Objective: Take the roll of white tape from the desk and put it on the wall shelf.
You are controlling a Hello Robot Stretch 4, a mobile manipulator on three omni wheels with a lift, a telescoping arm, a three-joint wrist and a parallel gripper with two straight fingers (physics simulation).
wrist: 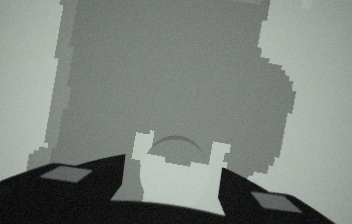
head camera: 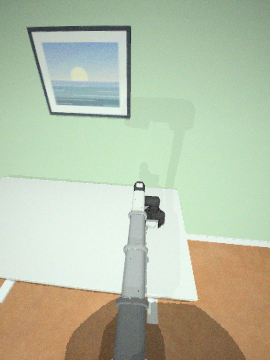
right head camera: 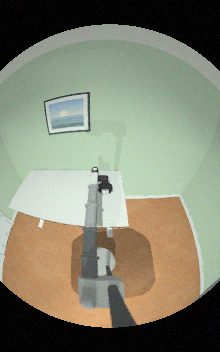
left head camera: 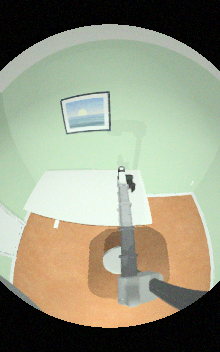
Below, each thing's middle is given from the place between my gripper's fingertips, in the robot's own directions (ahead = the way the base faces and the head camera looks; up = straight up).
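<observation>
Roll of white tape [wrist: 175,171]: 1 cm ahead of my hand, 1 cm above it. Framed picture [head camera: 84,70]: 44 cm ahead of my hand, 45 cm to the left of it, 76 cm above it.
</observation>
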